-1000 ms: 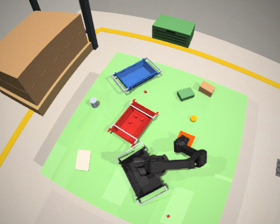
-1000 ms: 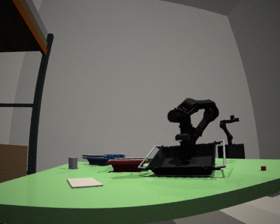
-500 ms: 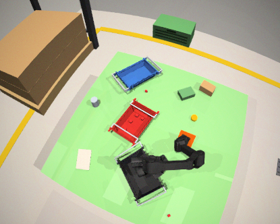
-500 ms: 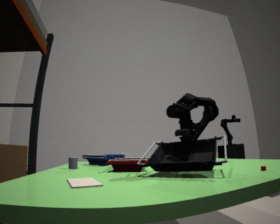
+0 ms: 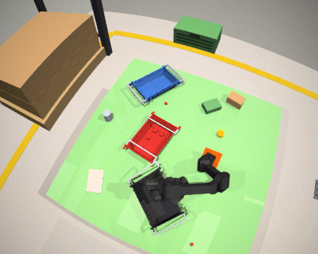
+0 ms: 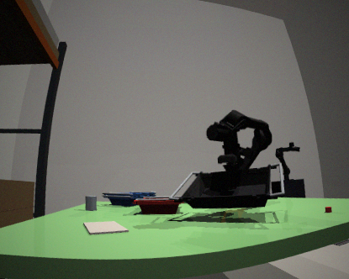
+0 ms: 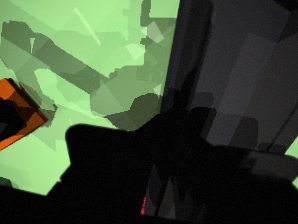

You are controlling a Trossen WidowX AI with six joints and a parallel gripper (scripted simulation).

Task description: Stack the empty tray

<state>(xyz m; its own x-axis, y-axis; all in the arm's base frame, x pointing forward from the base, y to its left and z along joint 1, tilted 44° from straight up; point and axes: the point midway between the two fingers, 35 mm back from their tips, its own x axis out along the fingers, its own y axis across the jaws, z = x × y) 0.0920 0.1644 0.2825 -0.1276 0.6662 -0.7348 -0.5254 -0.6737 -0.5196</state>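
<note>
My gripper tip is 50 mm short of the black tray, 70 mm to the right of it and 10 mm above it. Also, from my gripper tip: yellow disc 60 mm behind, 530 mm to the right, 110 mm below; then grey cylinder 640 mm ahead, 240 mm to the right, 90 mm below; then white slab 430 mm ahead, 160 mm to the left, 120 mm below.
</note>
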